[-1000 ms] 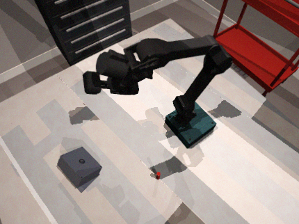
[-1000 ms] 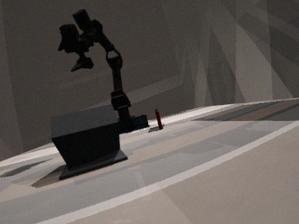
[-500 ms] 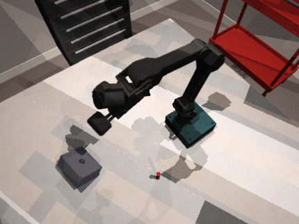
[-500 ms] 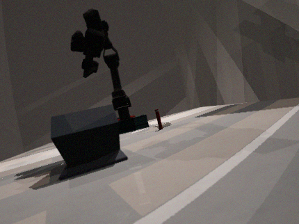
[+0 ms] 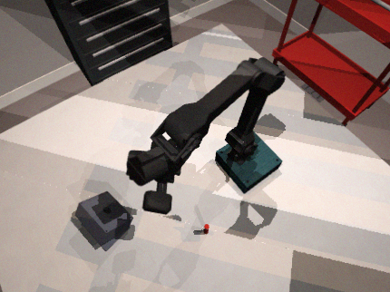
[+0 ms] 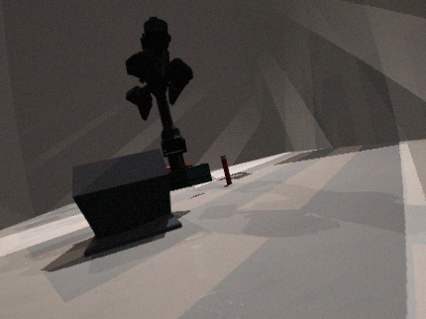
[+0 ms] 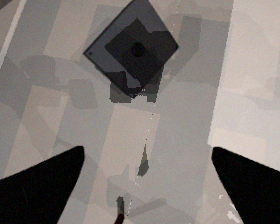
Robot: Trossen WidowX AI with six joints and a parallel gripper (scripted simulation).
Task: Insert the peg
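The red peg is 16 cm to the left of my gripper tip, 16 cm below it and 5 cm behind it. From my gripper tip the other things lie so: grey sloped panel 16 cm below, 14 cm ahead, 9 cm to the right.
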